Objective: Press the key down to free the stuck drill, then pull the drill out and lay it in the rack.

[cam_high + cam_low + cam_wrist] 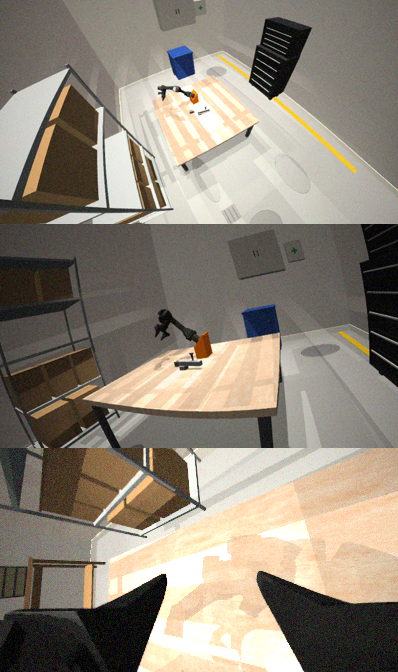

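My gripper tip is 430 mm short of the drill, 420 mm to the right of it and 170 mm above it. Also, from my gripper tip: grey grooved block: 320 mm ahead, 300 mm to the left, 190 mm below; then dark key: 450 mm ahead, 470 mm to the left, 130 mm below; then grey sleeve: 440 mm ahead, 430 mm to the left, 170 mm below.
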